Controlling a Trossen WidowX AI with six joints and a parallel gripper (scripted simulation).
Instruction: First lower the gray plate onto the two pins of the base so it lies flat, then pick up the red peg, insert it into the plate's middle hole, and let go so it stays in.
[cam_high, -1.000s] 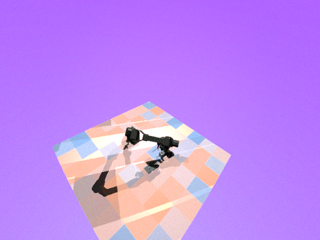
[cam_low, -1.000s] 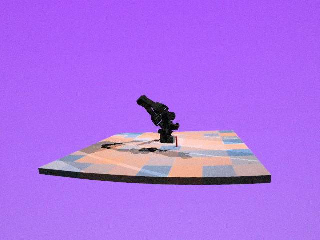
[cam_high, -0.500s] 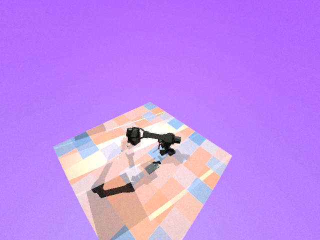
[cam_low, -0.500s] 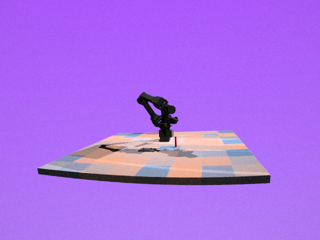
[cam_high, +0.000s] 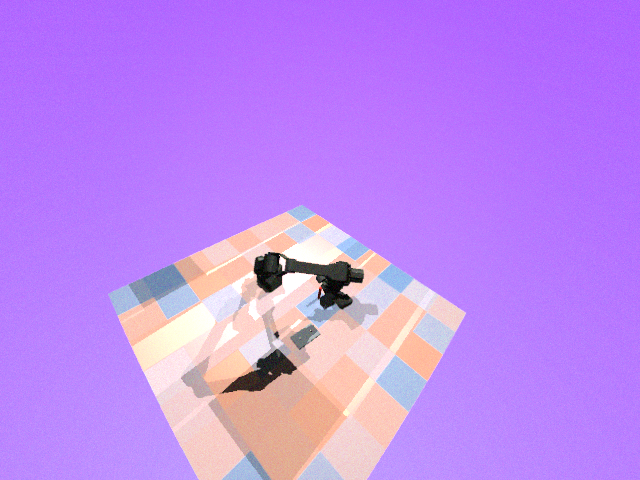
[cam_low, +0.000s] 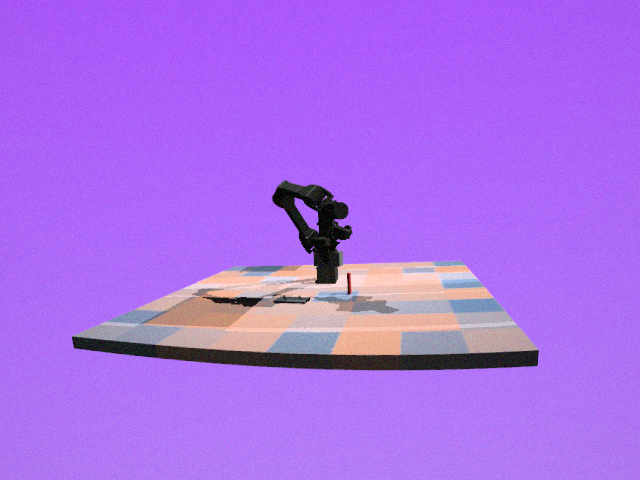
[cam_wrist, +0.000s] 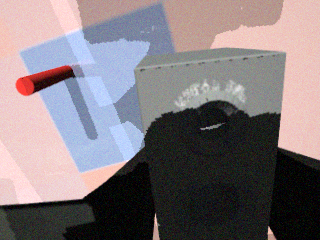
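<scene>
My gripper tip is now 10 cm past the red peg, 10 cm above it and 7 cm to the right of it. The rest, counted from my gripper tip: gray plate 3 cm above.
</scene>
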